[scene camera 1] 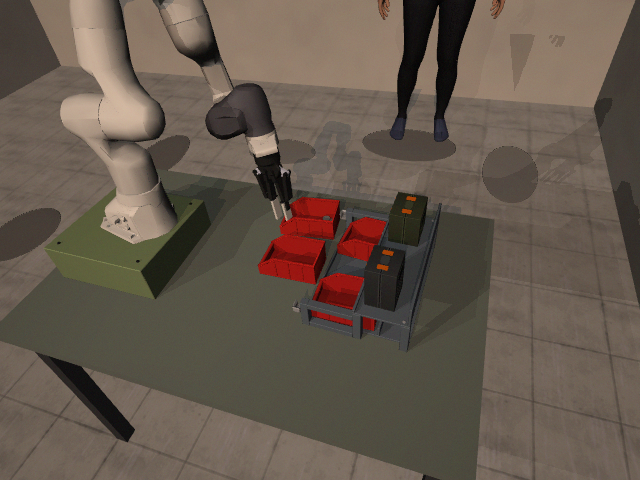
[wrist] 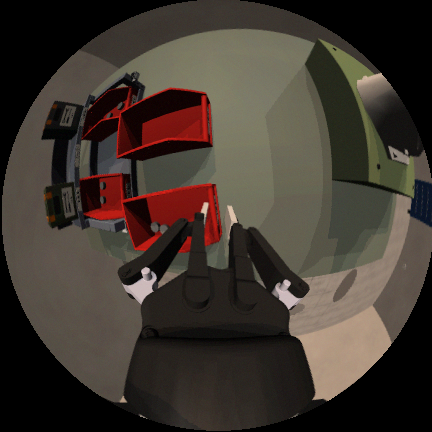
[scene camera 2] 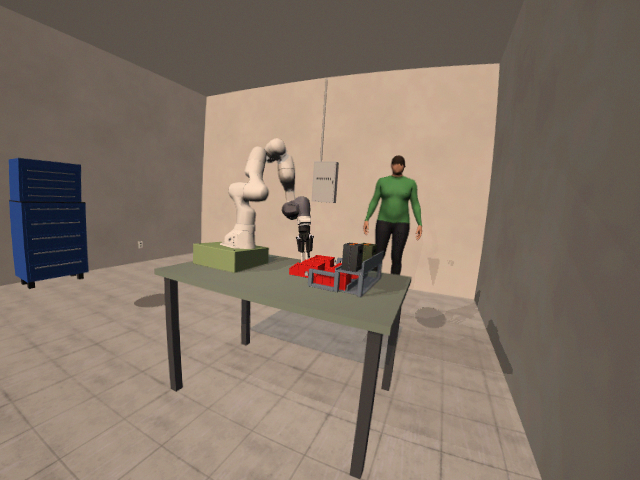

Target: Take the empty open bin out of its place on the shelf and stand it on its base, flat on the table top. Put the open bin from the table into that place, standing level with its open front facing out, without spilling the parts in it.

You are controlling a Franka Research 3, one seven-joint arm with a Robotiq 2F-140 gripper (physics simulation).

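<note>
The empty red open bin (scene camera 1: 292, 260) (wrist: 175, 120) stands on its base on the table top, in front of the grey shelf (scene camera 1: 357, 325) (wrist: 107, 224). The red open bin with parts (scene camera 1: 312, 228) (wrist: 160, 205) stands beside it, farther back in scene camera 1; round grey parts lie in it. The shelf's middle place shows no bin. My gripper (scene camera 1: 282, 218) (scene camera 2: 303, 258) (wrist: 216, 210) points down at the parts bin's end wall away from the shelf. Its fingers are part-way open with nothing gripped, and that wall appears between the fingertips in the wrist view. Their exact height is unclear.
Two more red bins (scene camera 1: 364, 233) (scene camera 1: 338, 291) stand in the shelf's outer places. A dark green case (scene camera 1: 408, 222) (wrist: 60, 205) and a dark grey case (scene camera 1: 381, 281) (scene camera 2: 351, 256) stand on the shelf behind them. The arm's green base block (scene camera 1: 124, 255) (wrist: 350, 125) is opposite the shelf.
</note>
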